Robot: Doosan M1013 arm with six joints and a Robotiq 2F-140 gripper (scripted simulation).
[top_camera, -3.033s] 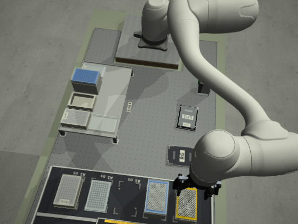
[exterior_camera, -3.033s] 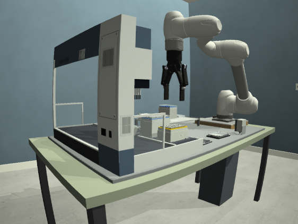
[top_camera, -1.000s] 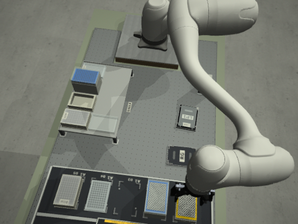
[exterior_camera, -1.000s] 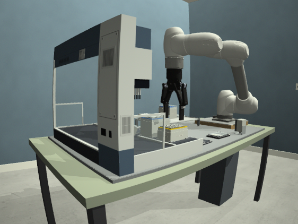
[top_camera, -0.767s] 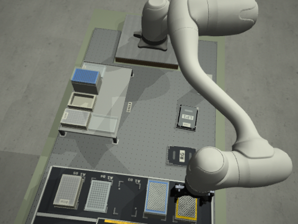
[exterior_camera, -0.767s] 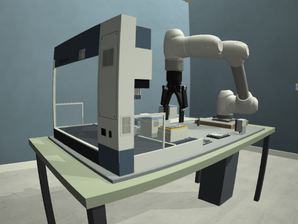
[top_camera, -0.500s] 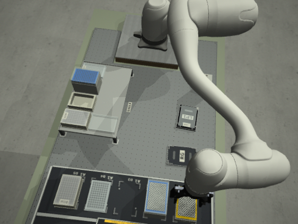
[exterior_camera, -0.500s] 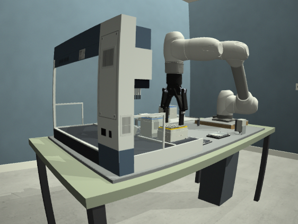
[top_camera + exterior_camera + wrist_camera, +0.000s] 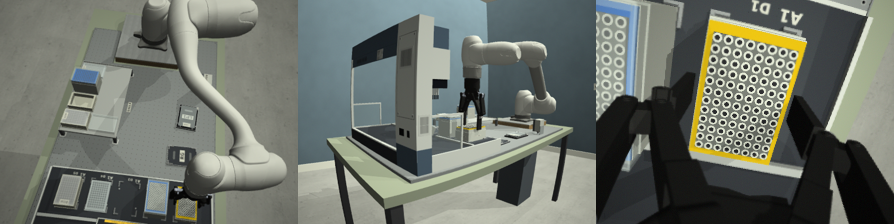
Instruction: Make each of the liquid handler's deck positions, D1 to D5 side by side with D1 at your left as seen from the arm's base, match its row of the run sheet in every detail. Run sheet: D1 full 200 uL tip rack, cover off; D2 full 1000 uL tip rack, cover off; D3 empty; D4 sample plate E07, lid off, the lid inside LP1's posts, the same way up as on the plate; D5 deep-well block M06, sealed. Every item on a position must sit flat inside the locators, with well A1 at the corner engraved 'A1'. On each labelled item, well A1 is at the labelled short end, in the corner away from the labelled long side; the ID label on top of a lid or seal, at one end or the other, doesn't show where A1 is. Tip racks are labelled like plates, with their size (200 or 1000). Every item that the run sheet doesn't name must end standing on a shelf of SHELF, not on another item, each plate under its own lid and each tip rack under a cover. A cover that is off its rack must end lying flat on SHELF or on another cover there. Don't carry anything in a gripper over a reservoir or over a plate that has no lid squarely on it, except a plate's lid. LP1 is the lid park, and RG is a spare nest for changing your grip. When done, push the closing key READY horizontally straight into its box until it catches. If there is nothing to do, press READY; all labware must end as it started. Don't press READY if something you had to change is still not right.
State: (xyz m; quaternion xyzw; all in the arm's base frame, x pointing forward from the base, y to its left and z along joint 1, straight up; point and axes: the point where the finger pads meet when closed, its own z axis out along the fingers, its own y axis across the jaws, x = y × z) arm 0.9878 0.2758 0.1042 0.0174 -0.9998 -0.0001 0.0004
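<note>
Right now the yellow-rimmed tip rack is 10 mm ahead of my hand, 10 mm to the left of it and 30 mm below it. From my hand the other things lie so: blue-rimmed tip rack 130 mm to the right, 10 mm below; then clear sample plate 20 mm ahead, 370 mm to the right, 70 mm below; then RG nest 250 mm behind, 30 mm to the right, 130 mm below.
</note>
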